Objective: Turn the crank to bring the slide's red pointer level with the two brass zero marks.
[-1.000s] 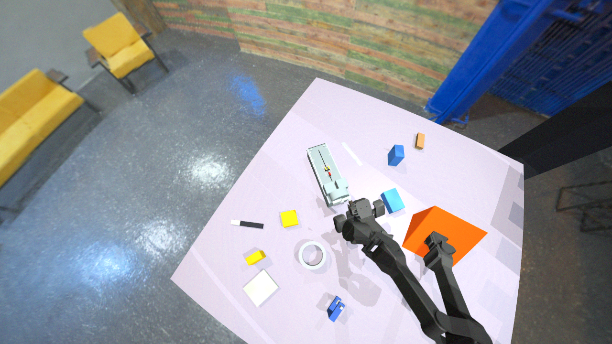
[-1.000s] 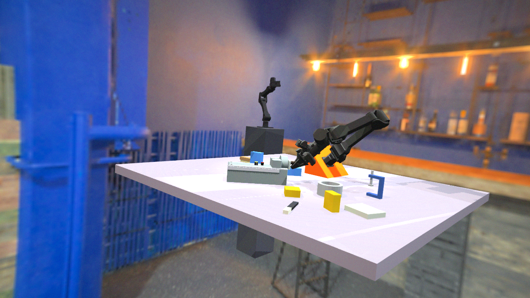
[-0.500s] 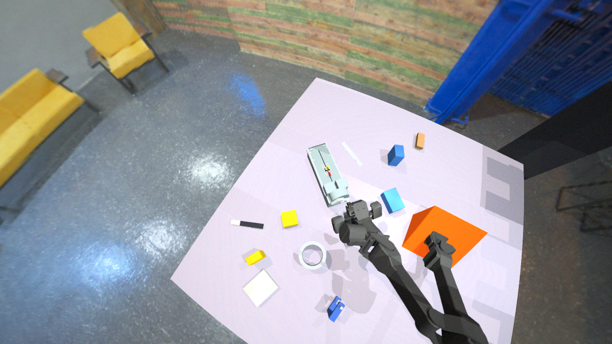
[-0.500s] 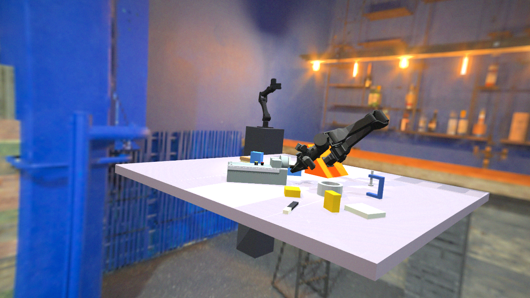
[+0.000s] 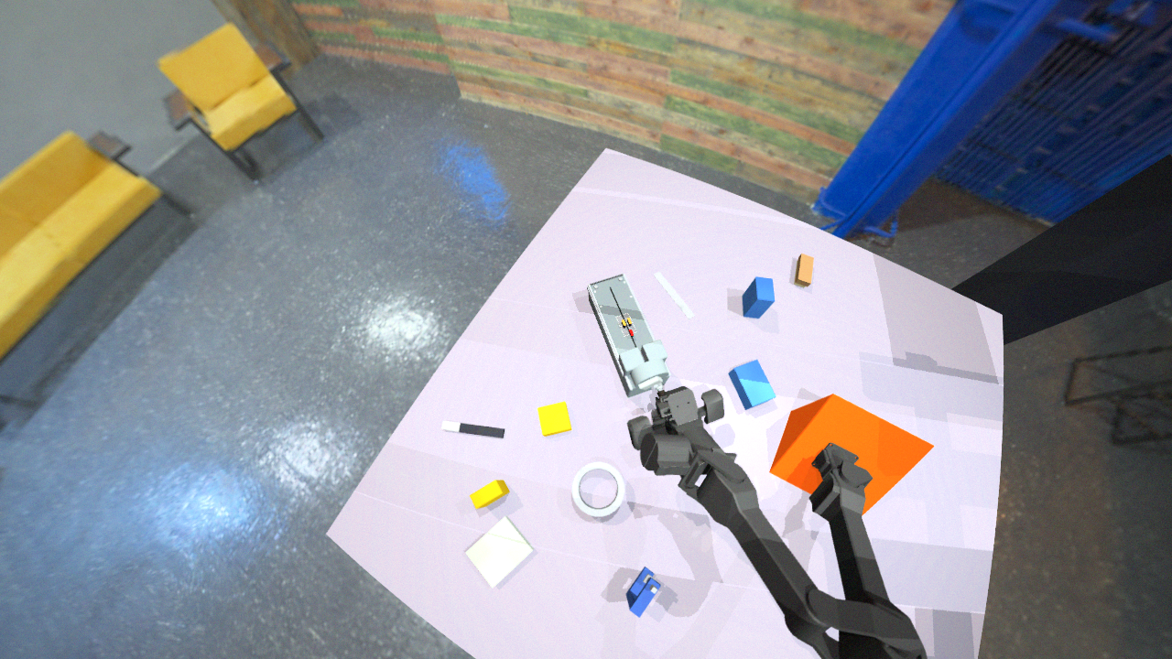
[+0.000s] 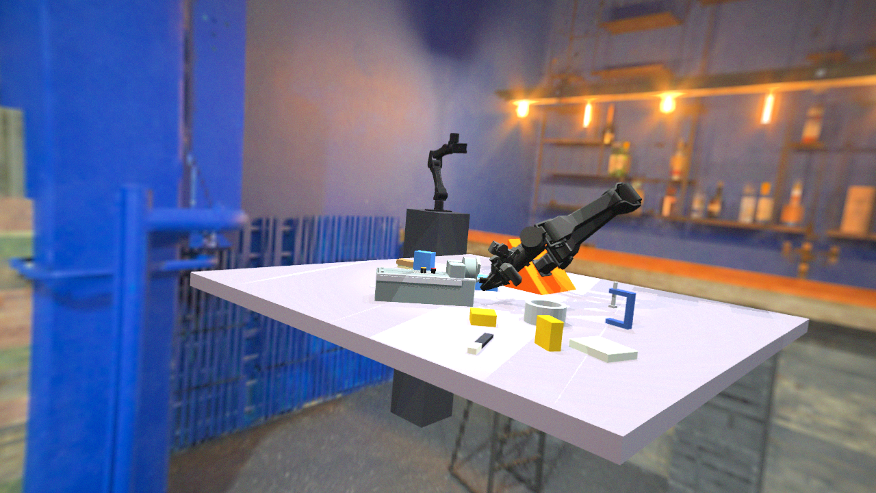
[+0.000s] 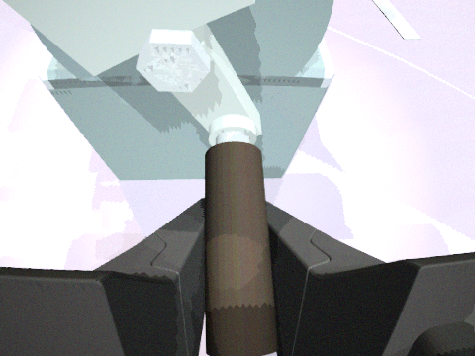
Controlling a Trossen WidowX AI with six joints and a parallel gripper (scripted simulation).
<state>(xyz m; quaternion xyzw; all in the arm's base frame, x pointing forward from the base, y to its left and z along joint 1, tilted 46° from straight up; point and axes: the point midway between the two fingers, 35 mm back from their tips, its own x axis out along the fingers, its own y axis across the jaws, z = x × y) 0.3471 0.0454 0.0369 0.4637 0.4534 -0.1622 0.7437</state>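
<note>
Now: the red pointer 110 mm ahead of my gripper tip, 80 mm to the right of it and 40 mm above it. Also, from my gripper tip: brown crank handle (30 mm above, 10 mm to the left, 10 mm behind); metal strip (260 mm to the right, 80 mm ahead, 40 mm below); blue clamp (340 mm to the left, 130 mm behind, 20 mm above).
</note>
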